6 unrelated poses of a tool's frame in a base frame.
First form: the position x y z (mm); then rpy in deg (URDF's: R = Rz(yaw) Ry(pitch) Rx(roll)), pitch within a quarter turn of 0, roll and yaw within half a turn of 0.
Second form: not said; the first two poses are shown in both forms.
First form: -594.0 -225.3 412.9 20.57 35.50 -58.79
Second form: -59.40 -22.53 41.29 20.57 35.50 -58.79
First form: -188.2 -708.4 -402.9 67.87 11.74 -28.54
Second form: -18.82 -70.84 -40.29 67.87 11.74 -28.54
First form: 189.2 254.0 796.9 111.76 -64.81 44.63
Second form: 18.92 25.40 79.69 111.76 -64.81 44.63
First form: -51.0 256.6 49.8 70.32 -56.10 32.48
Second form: -5.10 25.66 4.98 70.32 -56.10 32.48
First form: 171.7 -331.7 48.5 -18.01 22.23 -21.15
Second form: 17.17 -33.17 4.85 -18.01 22.23 -21.15
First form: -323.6 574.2 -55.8 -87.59 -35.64 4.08
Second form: -32.36 57.42 -5.58 -87.59 -35.64 4.08
